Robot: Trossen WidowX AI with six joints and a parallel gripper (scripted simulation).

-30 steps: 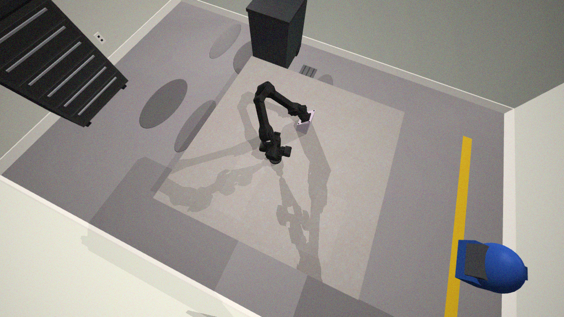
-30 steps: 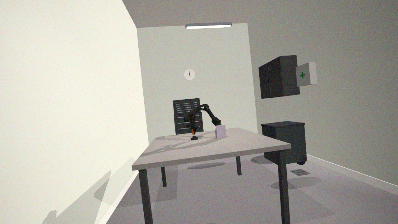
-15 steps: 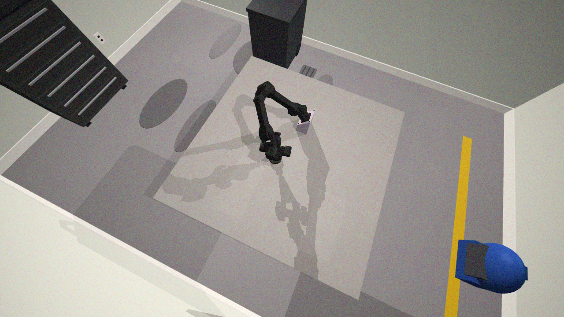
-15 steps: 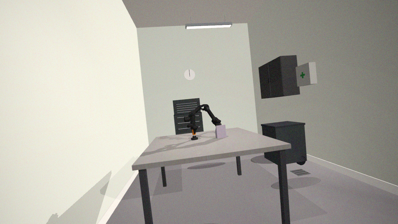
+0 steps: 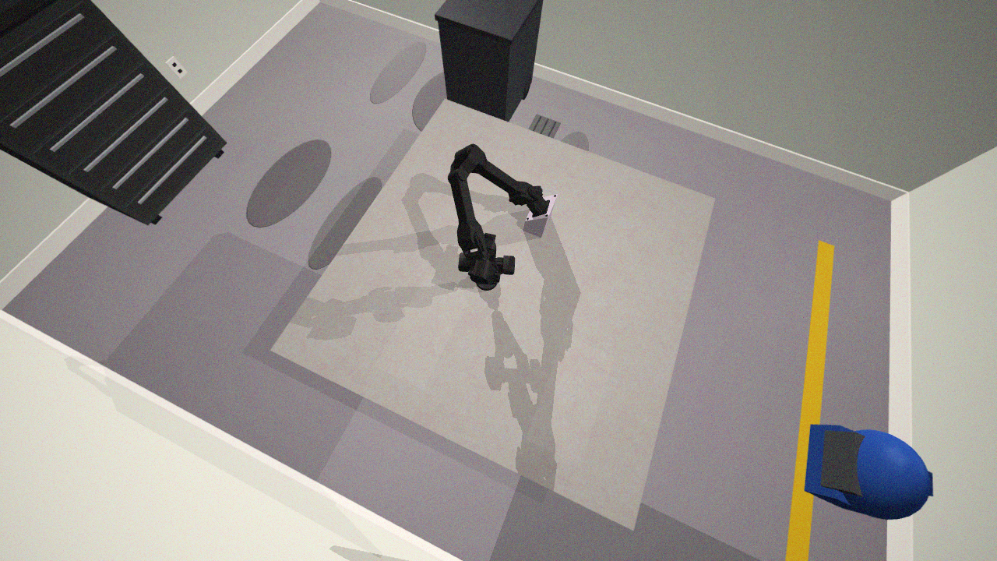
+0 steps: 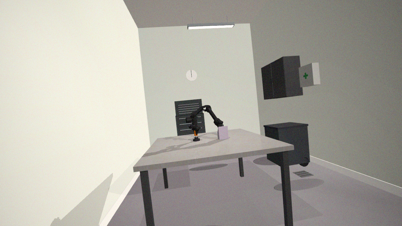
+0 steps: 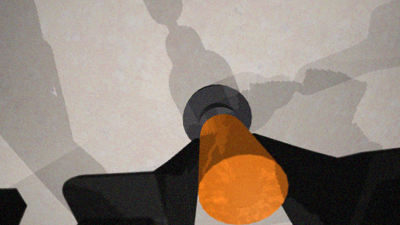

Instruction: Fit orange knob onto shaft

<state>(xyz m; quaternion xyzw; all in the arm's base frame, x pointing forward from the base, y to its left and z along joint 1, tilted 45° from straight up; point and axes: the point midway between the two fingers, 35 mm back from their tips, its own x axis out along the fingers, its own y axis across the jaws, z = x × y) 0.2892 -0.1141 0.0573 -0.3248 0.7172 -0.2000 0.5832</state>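
Now: gripper tip 4 cm above the dark round pedestal. From my gripper tip the other things lie so: orange knob: 3 cm above.
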